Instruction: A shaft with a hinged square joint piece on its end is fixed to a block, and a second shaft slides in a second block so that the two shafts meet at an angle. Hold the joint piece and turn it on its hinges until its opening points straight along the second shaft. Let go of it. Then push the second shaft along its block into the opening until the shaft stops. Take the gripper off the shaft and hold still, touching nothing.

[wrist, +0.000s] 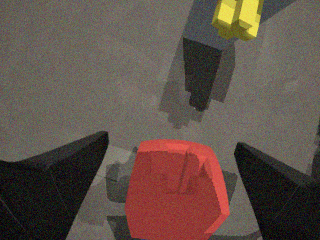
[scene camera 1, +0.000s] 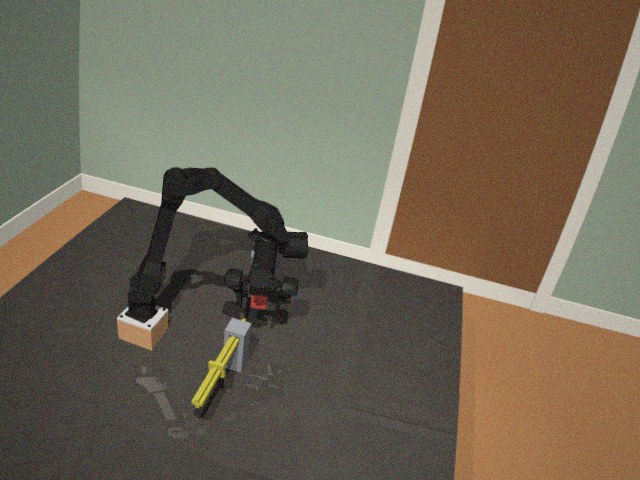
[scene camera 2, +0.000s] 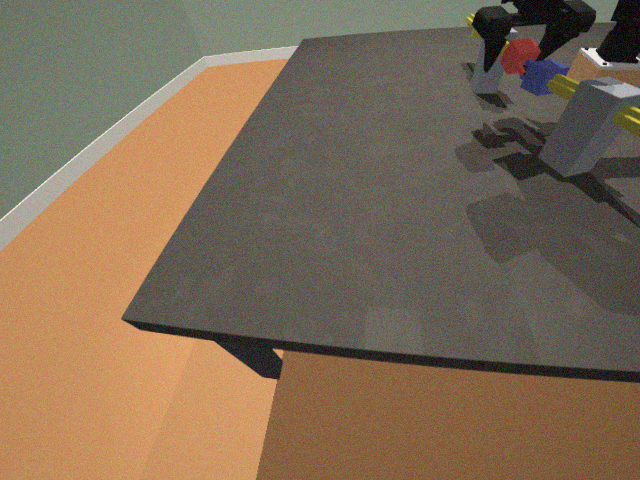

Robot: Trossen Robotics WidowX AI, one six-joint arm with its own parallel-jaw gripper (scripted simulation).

Scene:
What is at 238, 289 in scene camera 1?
My gripper.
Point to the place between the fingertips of my gripper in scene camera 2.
At 508, 69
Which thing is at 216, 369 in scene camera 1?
A yellow shaft.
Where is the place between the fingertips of my gripper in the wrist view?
173, 143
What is my gripper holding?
Nothing.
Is my gripper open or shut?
Open.

